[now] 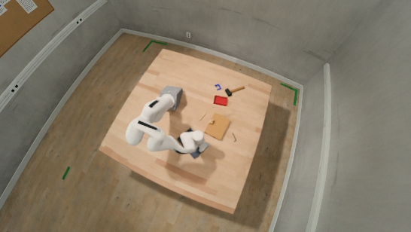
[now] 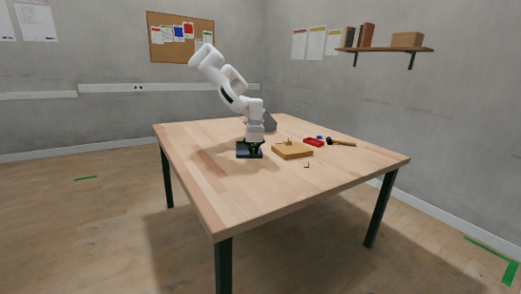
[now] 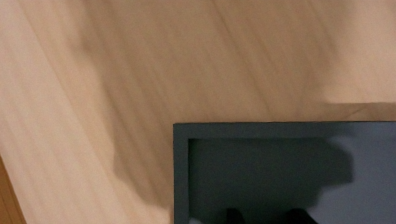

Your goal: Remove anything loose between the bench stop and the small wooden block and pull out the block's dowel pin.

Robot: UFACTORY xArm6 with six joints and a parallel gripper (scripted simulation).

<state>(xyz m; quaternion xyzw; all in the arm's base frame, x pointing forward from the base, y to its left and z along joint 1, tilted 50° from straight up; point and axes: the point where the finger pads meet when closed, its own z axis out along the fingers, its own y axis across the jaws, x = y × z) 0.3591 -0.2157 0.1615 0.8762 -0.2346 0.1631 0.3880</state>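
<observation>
Now: hand 5 cm past the dark flat tray and 2 cm above it. From my hand the other things lie so: thin wooden stick (4 cm behind, 26 cm to the left, 2 cm below); then dowel pin (5 cm ahead, 22 cm to the left, 3 cm above); then wooden block (5 cm ahead, 22 cm to the left, 2 cm above).
</observation>
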